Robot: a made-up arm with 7 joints. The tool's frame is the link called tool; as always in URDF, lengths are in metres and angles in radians. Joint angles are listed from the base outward.
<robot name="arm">
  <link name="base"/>
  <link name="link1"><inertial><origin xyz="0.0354 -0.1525 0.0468"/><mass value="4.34"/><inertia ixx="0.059" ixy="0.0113" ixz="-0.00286" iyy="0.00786" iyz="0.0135" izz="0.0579"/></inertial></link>
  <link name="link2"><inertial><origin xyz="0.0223 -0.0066 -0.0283"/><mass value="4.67"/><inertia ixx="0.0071" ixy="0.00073" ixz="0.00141" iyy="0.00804" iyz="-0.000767" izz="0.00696"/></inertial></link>
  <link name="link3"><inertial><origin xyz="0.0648 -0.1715 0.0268"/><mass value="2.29"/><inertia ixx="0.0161" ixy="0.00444" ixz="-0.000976" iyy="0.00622" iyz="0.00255" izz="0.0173"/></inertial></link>
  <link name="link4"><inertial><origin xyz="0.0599 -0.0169 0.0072"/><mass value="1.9"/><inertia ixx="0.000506" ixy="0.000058" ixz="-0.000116" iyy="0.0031" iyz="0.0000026" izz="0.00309"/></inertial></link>
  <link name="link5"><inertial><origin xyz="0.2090 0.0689 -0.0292"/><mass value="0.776"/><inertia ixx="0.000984" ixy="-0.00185" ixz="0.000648" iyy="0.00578" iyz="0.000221" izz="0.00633"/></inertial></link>
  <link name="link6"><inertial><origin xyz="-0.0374 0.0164 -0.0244"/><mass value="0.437"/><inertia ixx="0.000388" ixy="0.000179" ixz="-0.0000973" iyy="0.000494" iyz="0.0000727" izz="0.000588"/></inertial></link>
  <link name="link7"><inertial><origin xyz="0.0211 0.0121 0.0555"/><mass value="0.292"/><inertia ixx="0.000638" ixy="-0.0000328" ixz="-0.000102" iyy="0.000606" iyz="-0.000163" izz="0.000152"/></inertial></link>
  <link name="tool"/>
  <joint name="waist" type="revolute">
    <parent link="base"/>
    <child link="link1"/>
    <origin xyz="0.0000 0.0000 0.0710" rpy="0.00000 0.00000 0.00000"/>
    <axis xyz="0 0 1"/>
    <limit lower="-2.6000" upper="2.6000"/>
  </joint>
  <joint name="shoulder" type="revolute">
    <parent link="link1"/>
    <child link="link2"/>
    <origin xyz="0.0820 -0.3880 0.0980" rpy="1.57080 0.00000 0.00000"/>
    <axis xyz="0 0 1"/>
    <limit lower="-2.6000" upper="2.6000"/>
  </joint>
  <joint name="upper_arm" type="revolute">
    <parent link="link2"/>
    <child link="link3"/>
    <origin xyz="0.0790 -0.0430 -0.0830" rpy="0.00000 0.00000 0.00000"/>
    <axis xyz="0 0 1"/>
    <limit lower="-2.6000" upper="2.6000"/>
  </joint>
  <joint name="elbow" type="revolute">
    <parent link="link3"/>
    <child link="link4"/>
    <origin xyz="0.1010 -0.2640 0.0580" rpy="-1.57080 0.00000 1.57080"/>
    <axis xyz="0 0 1"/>
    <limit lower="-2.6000" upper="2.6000"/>
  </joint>
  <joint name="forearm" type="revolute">
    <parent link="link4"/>
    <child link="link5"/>
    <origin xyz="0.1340 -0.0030 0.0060" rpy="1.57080 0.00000 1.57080"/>
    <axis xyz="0 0 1"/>
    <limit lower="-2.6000" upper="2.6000"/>
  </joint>
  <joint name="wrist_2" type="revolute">
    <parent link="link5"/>
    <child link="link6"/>
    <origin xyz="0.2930 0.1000 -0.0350" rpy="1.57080 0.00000 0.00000"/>
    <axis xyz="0 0 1"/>
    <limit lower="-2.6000" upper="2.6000"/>
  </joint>
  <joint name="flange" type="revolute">
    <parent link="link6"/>
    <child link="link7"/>
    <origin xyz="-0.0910 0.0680 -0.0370" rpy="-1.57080 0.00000 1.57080"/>
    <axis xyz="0 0 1"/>
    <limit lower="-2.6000" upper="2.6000"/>
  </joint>
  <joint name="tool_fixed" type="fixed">
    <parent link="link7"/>
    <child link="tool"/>
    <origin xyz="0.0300 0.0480 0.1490" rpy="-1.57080 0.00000 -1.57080"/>
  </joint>
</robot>
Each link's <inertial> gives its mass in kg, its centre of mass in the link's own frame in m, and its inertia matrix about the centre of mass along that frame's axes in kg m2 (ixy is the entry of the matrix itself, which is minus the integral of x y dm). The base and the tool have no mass. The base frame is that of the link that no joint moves.
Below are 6 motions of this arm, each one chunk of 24 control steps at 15 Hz.
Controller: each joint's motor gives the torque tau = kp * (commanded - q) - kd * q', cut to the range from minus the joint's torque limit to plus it. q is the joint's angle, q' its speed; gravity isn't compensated. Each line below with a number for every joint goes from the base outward.
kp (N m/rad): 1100 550 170 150 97 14 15
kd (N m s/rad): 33 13 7.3 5 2.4 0.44 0.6
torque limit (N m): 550 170 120 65 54 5.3 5.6
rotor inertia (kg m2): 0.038 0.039 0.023 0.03 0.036 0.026 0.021
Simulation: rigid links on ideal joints. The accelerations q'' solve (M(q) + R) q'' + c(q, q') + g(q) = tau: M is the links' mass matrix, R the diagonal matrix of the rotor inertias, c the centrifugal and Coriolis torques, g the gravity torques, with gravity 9.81 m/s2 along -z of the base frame. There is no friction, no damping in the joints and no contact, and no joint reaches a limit. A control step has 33 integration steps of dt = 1/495 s. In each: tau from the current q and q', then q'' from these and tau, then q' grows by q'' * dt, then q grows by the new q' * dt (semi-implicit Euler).
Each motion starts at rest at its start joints. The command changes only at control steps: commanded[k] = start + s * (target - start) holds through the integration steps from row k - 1 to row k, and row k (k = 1, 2, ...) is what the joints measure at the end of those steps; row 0 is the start. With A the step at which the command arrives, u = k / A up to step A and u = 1 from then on. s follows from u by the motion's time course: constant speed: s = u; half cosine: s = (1 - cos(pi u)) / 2; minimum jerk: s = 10 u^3 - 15 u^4 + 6 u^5; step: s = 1 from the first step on.
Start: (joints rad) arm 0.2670 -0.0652 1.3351 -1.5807 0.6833 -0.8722 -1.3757
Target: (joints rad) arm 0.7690 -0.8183 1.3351 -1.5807 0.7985 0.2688 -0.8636
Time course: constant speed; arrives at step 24
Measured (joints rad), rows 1 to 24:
1: 0.2826 -0.1137 1.3111 -1.5844 0.7105 -0.8465 -1.3580
2: 0.3100 -0.1666 1.2593 -1.5923 0.7338 -0.7985 -1.3308
3: 0.3317 -0.1984 1.2458 -1.5929 0.7325 -0.7458 -1.3081
4: 0.3502 -0.2208 1.2613 -1.5908 0.7315 -0.6942 -1.2884
5: 0.3721 -0.2477 1.2740 -1.5918 0.7393 -0.6410 -1.2679
6: 0.3952 -0.2796 1.2749 -1.5938 0.7475 -0.5872 -1.2464
7: 0.4158 -0.3125 1.2715 -1.5943 0.7519 -0.5384 -1.2248
8: 0.4352 -0.3444 1.2696 -1.5939 0.7549 -0.4948 -1.2033
9: 0.4555 -0.3752 1.2701 -1.5940 0.7594 -0.4502 -1.1819
10: 0.4770 -0.4055 1.2719 -1.5947 0.7651 -0.4006 -1.1605
11: 0.4985 -0.4358 1.2739 -1.5955 0.7706 -0.3487 -1.1393
12: 0.5195 -0.4664 1.2754 -1.5959 0.7755 -0.2987 -1.1179
13: 0.5402 -0.4974 1.2761 -1.5961 0.7801 -0.2514 -1.0966
14: 0.5608 -0.5284 1.2767 -1.5964 0.7849 -0.2046 -1.0751
15: 0.5817 -0.5591 1.2777 -1.5967 0.7898 -0.1568 -1.0537
16: 0.6027 -0.5897 1.2791 -1.5970 0.7947 -0.1081 -1.0324
17: 0.6237 -0.6202 1.2807 -1.5973 0.7997 -0.0595 -1.0110
18: 0.6446 -0.6509 1.2821 -1.5975 0.8045 -0.0116 -0.9896
19: 0.6654 -0.6815 1.2835 -1.5977 0.8094 0.0360 -0.9682
20: 0.6863 -0.7122 1.2848 -1.5979 0.8142 0.0835 -0.9468
21: 0.7072 -0.7427 1.2863 -1.5980 0.8190 0.1311 -0.9255
22: 0.7281 -0.7733 1.2879 -1.5982 0.8239 0.1787 -0.9041
23: 0.7490 -0.8038 1.2895 -1.5983 0.8287 0.2262 -0.8827
24: 0.7699 -0.8343 1.2912 -1.5983 0.8335 0.2734 -0.8613

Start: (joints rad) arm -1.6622 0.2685 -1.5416 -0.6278 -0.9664 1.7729 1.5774
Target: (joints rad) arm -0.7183 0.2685 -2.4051 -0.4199 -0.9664 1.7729 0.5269
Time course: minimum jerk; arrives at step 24
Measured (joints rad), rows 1 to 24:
1: -1.6633 0.2682 -1.5170 -0.6227 -0.9970 1.7837 1.5780
2: -1.6572 0.2711 -1.5034 -0.6268 -1.0146 1.8152 1.5785
3: -1.6461 0.2711 -1.5096 -0.6238 -1.0040 1.8256 1.5689
4: -1.6286 0.2698 -1.5290 -0.6179 -0.9989 1.8095 1.5477
5: -1.6018 0.2692 -1.5549 -0.6118 -1.0024 1.7976 1.5176
6: -1.5645 0.2699 -1.5855 -0.6040 -1.0036 1.8021 1.4782
7: -1.5175 0.2711 -1.6226 -0.5940 -1.0022 1.8104 1.4284
8: -1.4624 0.2719 -1.6679 -0.5821 -1.0015 1.8129 1.3687
9: -1.4003 0.2725 -1.7209 -0.5686 -1.0013 1.8117 1.3005
10: -1.3325 0.2731 -1.7795 -0.5540 -1.0007 1.8112 1.2258
11: -1.2607 0.2739 -1.8416 -0.5388 -0.9997 1.8123 1.1464
12: -1.1869 0.2747 -1.9056 -0.5232 -0.9988 1.8133 1.0646
13: -1.1131 0.2753 -1.9704 -0.5078 -0.9978 1.8135 0.9825
14: -1.0416 0.2758 -2.0340 -0.4928 -0.9967 1.8127 0.9023
15: -0.9741 0.2763 -2.0948 -0.4787 -0.9956 1.8114 0.8263
16: -0.9124 0.2767 -2.1509 -0.4658 -0.9944 1.8100 0.7565
17: -0.8581 0.2770 -2.2009 -0.4545 -0.9934 1.8086 0.6947
18: -0.8124 0.2773 -2.2436 -0.4450 -0.9924 1.8071 0.6423
19: -0.7759 0.2775 -2.2783 -0.4374 -0.9916 1.8058 0.6000
20: -0.7490 0.2778 -2.3045 -0.4317 -0.9910 1.8048 0.5684
21: -0.7312 0.2781 -2.3223 -0.4280 -0.9906 1.8043 0.5470
22: -0.7214 0.2783 -2.3325 -0.4259 -0.9906 1.8042 0.5348
23: -0.7179 0.2786 -2.3366 -0.4252 -0.9907 1.8047 0.5298
24: -0.7179 0.2788 -2.3370 -0.4252 -0.9910 1.8055 0.5293

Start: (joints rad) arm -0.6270 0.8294 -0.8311 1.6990 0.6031 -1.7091 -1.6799
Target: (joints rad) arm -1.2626 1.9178 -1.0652 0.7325 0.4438 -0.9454 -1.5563
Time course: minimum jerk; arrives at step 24
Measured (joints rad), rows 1 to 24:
1: -0.6264 0.8182 -0.8351 1.7127 0.5712 -1.7154 -1.6789
2: -0.6310 0.8217 -0.8396 1.7173 0.5587 -1.7454 -1.6763
3: -0.6377 0.8346 -0.8412 1.7043 0.5662 -1.7483 -1.6745
4: -0.6494 0.8557 -0.8459 1.6837 0.5666 -1.7176 -1.6728
5: -0.6684 0.8873 -0.8527 1.6560 0.5607 -1.6862 -1.6698
6: -0.6936 0.9298 -0.8619 1.6194 0.5539 -1.6628 -1.6649
7: -0.7247 0.9826 -0.8741 1.5734 0.5469 -1.6342 -1.6586
8: -0.7616 1.0450 -0.8894 1.5183 0.5389 -1.5927 -1.6513
9: -0.8035 1.1157 -0.9072 1.4556 0.5303 -1.5420 -1.6433
10: -0.8492 1.1929 -0.9269 1.3870 0.5211 -1.4876 -1.6345
11: -0.8976 1.2748 -0.9478 1.3144 0.5113 -1.4313 -1.6252
12: -0.9473 1.3590 -0.9694 1.2395 0.5016 -1.3728 -1.6157
13: -0.9970 1.4432 -0.9913 1.1642 0.4924 -1.3124 -1.6062
14: -1.0454 1.5251 -1.0130 1.0906 0.4840 -1.2520 -1.5970
15: -1.0910 1.6023 -1.0339 1.0208 0.4766 -1.1942 -1.5884
16: -1.1327 1.6730 -1.0532 0.9567 0.4700 -1.1410 -1.5804
17: -1.1694 1.7354 -1.0705 0.9000 0.4644 -1.0938 -1.5733
18: -1.2002 1.7881 -1.0853 0.8519 0.4597 -1.0539 -1.5673
19: -1.2247 1.8302 -1.0974 0.8134 0.4559 -1.0220 -1.5624
20: -1.2428 1.8615 -1.1069 0.7848 0.4531 -0.9986 -1.5588
21: -1.2546 1.8823 -1.1137 0.7657 0.4512 -0.9834 -1.5563
22: -1.2610 1.8940 -1.1180 0.7550 0.4501 -0.9756 -1.5548
23: -1.2632 1.8985 -1.1204 0.7509 0.4495 -0.9736 -1.5542
24: -1.2630 1.8989 -1.1214 0.7507 0.4491 -0.9753 -1.5540

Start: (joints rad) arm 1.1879 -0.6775 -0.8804 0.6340 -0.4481 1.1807 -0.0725
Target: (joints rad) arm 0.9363 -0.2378 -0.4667 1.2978 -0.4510 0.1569 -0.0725
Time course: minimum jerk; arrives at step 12
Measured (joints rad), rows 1 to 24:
1: 1.1844 -0.6662 -0.8448 0.6427 -0.4604 1.1804 -0.0731
2: 1.1790 -0.6416 -0.7955 0.6600 -0.4916 1.1722 -0.0748
3: 1.1638 -0.6098 -0.7562 0.7035 -0.4953 1.1191 -0.0754
4: 1.1358 -0.5688 -0.7251 0.7763 -0.4826 1.0047 -0.0748
5: 1.0991 -0.5150 -0.6865 0.8706 -0.4731 0.8509 -0.0740
6: 1.0595 -0.4500 -0.6316 0.9756 -0.4734 0.6857 -0.0735
7: 1.0216 -0.3817 -0.5666 1.0801 -0.4800 0.5233 -0.0732
8: 0.9888 -0.3200 -0.5047 1.1724 -0.4862 0.3721 -0.0732
9: 0.9634 -0.2726 -0.4571 1.2441 -0.4887 0.2469 -0.0735
10: 0.9468 -0.2438 -0.4289 1.2905 -0.4877 0.1652 -0.0738
11: 0.9390 -0.2328 -0.4198 1.3121 -0.4839 0.1331 -0.0738
12: 0.9371 -0.2337 -0.4244 1.3164 -0.4776 0.1373 -0.0734
13: 0.9362 -0.2370 -0.4338 1.3166 -0.4704 0.1510 -0.0727
14: 0.9354 -0.2386 -0.4398 1.3169 -0.4676 0.1561 -0.0722
15: 0.9354 -0.2380 -0.4396 1.3168 -0.4690 0.1526 -0.0723
16: 0.9361 -0.2363 -0.4355 1.3163 -0.4719 0.1482 -0.0726
17: 0.9367 -0.2350 -0.4317 1.3160 -0.4741 0.1473 -0.0729
18: 0.9368 -0.2350 -0.4307 1.3160 -0.4742 0.1485 -0.0729
19: 0.9365 -0.2357 -0.4323 1.3162 -0.4729 0.1496 -0.0728
20: 0.9362 -0.2365 -0.4344 1.3164 -0.4716 0.1499 -0.0726
21: 0.9361 -0.2367 -0.4354 1.3164 -0.4711 0.1497 -0.0726
22: 0.9361 -0.2365 -0.4350 1.3163 -0.4716 0.1495 -0.0726
23: 0.9363 -0.2360 -0.4340 1.3163 -0.4723 0.1494 -0.0727
24: 0.9364 -0.2358 -0.4332 1.3162 -0.4727 0.1493 -0.0727

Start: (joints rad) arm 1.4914 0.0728 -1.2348 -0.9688 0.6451 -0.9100 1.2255
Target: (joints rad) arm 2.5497 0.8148 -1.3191 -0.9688 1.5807 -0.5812 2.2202
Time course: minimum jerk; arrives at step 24
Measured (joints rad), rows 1 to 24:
1: 1.4900 0.0758 -1.2042 -0.9733 0.6359 -0.8918 1.2279
2: 1.4972 0.0830 -1.1846 -0.9741 0.6472 -0.8601 1.2343
3: 1.5087 0.0901 -1.1851 -0.9755 0.6612 -0.8495 1.2446
4: 1.5277 0.1026 -1.1924 -0.9755 0.6785 -0.8553 1.2620
5: 1.5584 0.1239 -1.1972 -0.9753 0.7069 -0.8558 1.2890
6: 1.6008 0.1537 -1.1987 -0.9757 0.7469 -0.8418 1.3268
7: 1.6532 0.1904 -1.2004 -0.9765 0.7972 -0.8198 1.3746
8: 1.7146 0.2333 -1.2040 -0.9775 0.8558 -0.7979 1.4312
9: 1.7842 0.2817 -1.2090 -0.9785 0.9213 -0.7775 1.4954
10: 1.8603 0.3346 -1.2144 -0.9794 0.9924 -0.7556 1.5656
11: 1.9409 0.3906 -1.2200 -0.9804 1.0676 -0.7311 1.6402
12: 2.0237 0.4482 -1.2259 -0.9814 1.1446 -0.7050 1.7171
13: 2.1065 0.5056 -1.2323 -0.9824 1.2209 -0.6796 1.7942
14: 2.1870 0.5614 -1.2389 -0.9832 1.2942 -0.6556 1.8692
15: 2.2630 0.6140 -1.2456 -0.9840 1.3628 -0.6331 1.9404
16: 2.3325 0.6620 -1.2521 -0.9849 1.4249 -0.6123 2.0057
17: 2.3937 0.7044 -1.2583 -0.9857 1.4792 -0.5938 2.0636
18: 2.4453 0.7401 -1.2641 -0.9866 1.5245 -0.5781 2.1127
19: 2.4865 0.7685 -1.2695 -0.9874 1.5602 -0.5657 2.1523
20: 2.5168 0.7895 -1.2743 -0.9882 1.5863 -0.5569 2.1820
21: 2.5368 0.8034 -1.2786 -0.9889 1.6032 -0.5515 2.2020
22: 2.5475 0.8109 -1.2824 -0.9896 1.6120 -0.5492 2.2135
23: 2.5511 0.8135 -1.2859 -0.9900 1.6147 -0.5495 2.2181
24: 2.5505 0.8132 -1.2894 -0.9904 1.6138 -0.5515 2.2186

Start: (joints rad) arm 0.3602 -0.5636 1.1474 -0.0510 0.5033 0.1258 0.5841
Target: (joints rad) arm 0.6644 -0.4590 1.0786 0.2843 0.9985 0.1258 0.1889
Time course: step
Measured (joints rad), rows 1 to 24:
1: 0.6001 -0.5170 0.9990 0.2630 1.0111 0.0935 0.2948
2: 0.7331 -0.4489 1.0624 0.2725 1.1087 0.1617 0.1415
3: 0.6964 -0.4373 1.1237 0.3012 0.9401 0.2463 0.1749
4: 0.6600 -0.4751 1.0675 0.2977 0.9585 0.1963 0.1985
5: 0.6519 -0.4961 1.0101 0.2822 1.0220 0.1190 0.1956
6: 0.6565 -0.4875 1.0136 0.2840 1.0062 0.1095 0.1913
7: 0.6659 -0.4735 1.0418 0.2911 0.9835 0.1449 0.1909
8: 0.6698 -0.4701 1.0547 0.2918 0.9860 0.1715 0.1917
9: 0.6665 -0.4750 1.0482 0.2895 0.9930 0.1687 0.1923
10: 0.6628 -0.4794 1.0384 0.2884 0.9946 0.1516 0.1922
11: 0.6626 -0.4793 1.0363 0.2887 0.9935 0.1426 0.1918
12: 0.6642 -0.4772 1.0399 0.2892 0.9923 0.1472 0.1917
13: 0.6652 -0.4760 1.0429 0.2895 0.9917 0.1548 0.1919
14: 0.6649 -0.4765 1.0428 0.2894 0.9921 0.1566 0.1920
15: 0.6643 -0.4773 1.0412 0.2892 0.9926 0.1534 0.1920
16: 0.6641 -0.4775 1.0405 0.2891 0.9927 0.1507 0.1919
17: 0.6643 -0.4772 1.0408 0.2892 0.9925 0.1510 0.1919
18: 0.6645 -0.4770 1.0413 0.2893 0.9923 0.1525 0.1919
19: 0.6645 -0.4770 1.0415 0.2893 0.9923 0.1532 0.1919
20: 0.6644 -0.4771 1.0413 0.2892 0.9924 0.1528 0.1919
21: 0.6644 -0.4771 1.0411 0.2892 0.9925 0.1522 0.1919
22: 0.6644 -0.4771 1.0411 0.2892 0.9924 0.1521 0.1919
23: 0.6644 -0.4771 1.0412 0.2892 0.9924 0.1523 0.1919
24: 0.6644 -0.4771 1.0412 0.2892 0.9924 0.1525 0.1919

